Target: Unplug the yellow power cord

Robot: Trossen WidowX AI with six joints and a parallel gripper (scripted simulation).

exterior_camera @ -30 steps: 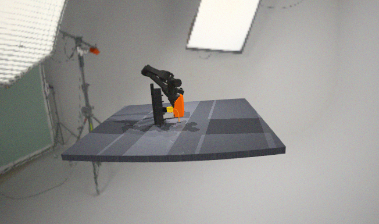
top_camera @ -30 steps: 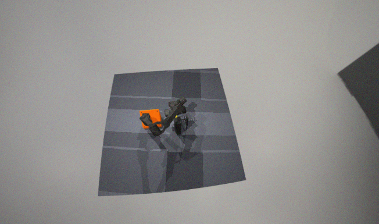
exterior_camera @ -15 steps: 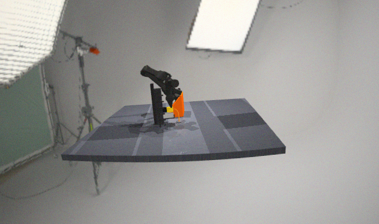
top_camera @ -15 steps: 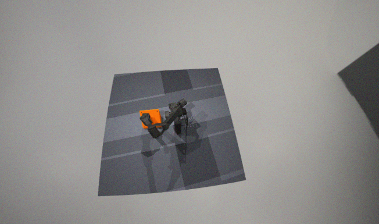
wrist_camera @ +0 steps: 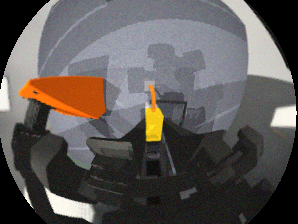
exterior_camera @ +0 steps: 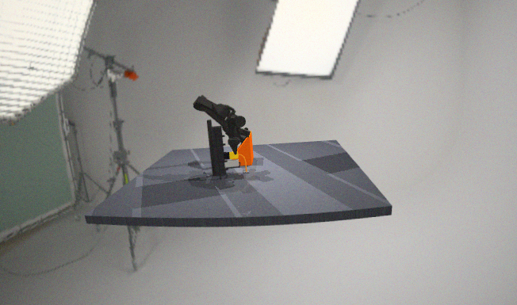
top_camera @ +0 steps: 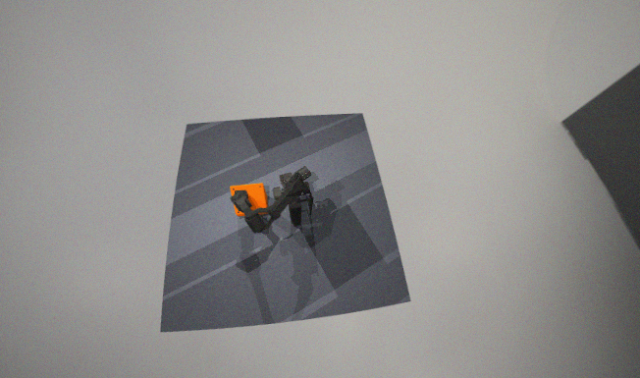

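Now: the yellow plug 30 mm to the right of my gripper tip and 10 mm ahead of it.
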